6 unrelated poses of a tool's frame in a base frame.
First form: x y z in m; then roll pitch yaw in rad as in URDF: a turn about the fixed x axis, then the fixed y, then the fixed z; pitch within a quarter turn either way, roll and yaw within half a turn.
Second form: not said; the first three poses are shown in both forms.
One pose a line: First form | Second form
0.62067, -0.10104, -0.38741, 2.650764, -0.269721, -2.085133 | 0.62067, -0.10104, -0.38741, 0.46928, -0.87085, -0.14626, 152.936
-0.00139, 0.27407, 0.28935, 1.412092, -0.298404, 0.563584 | -0.00139, 0.27407, 0.28935, 0.90211, 0.09716, 0.42043, 91.789
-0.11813, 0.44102, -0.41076, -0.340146, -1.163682, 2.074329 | -0.11813, 0.44102, -0.41076, 0.45509, -0.45838, 0.76340, 120.143
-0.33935, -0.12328, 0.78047, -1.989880, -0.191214, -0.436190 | -0.33935, -0.12328, 0.78047, -0.96196, 0.15121, -0.22753, 118.419
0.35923, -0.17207, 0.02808, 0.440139, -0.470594, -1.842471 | 0.35923, -0.17207, 0.02808, -0.06690, -0.38871, -0.91893, 104.167
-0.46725, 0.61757, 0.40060, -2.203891, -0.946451, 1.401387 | -0.46725, 0.61757, 0.40060, -0.57692, -0.81440, -0.06262, 110.558
